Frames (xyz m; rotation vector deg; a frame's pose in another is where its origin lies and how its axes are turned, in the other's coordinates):
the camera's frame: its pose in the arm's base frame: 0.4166 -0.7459 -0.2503 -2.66 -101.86 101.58
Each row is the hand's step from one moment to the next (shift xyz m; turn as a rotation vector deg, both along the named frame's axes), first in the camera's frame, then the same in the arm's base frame.
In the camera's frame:
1: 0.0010 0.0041 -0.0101 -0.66 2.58 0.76
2: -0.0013 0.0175 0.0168 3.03 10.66 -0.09
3: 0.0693 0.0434 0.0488 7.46 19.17 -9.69
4: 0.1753 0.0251 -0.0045 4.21 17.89 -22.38
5: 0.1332 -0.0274 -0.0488 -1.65 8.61 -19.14
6: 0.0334 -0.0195 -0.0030 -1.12 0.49 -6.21
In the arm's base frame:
1: 0.0020 0.0099 -0.0043 -0.82 -0.72 -2.55
2: -0.0132 -0.0138 -0.0149 -6.59 2.46 -8.56
3: -0.0945 -0.0088 -0.0078 -9.27 13.82 -15.50
4: -0.1494 0.0836 0.0457 -0.55 23.59 -16.79
5: -0.0752 0.0995 0.0729 6.39 17.21 -10.31
6: -0.0180 0.0155 0.0307 3.45 5.10 -1.47

